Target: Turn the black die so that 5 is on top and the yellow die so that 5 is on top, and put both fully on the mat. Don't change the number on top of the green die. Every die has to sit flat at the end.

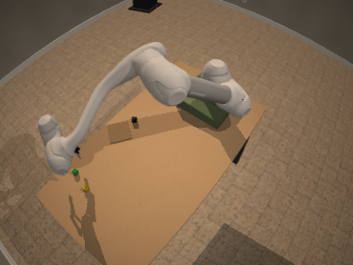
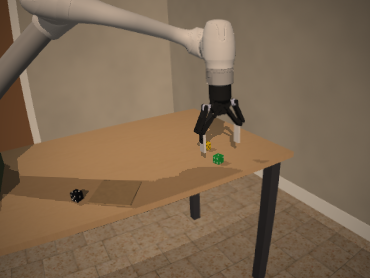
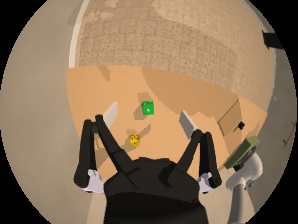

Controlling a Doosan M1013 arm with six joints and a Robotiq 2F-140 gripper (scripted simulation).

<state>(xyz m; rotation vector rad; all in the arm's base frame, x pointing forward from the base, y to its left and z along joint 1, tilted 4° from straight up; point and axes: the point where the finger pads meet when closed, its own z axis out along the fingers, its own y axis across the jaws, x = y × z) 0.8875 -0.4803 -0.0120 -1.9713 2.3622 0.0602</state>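
My gripper is now 500 mm past the black die, 140 mm to the right of it and 60 mm above it. The rest, counted from my hand: mat (380 mm behind, 90 mm to the left, 80 mm below); then green die (60 mm below, 10 mm to the left); then yellow die (140 mm to the left, 60 mm below, 50 mm ahead).
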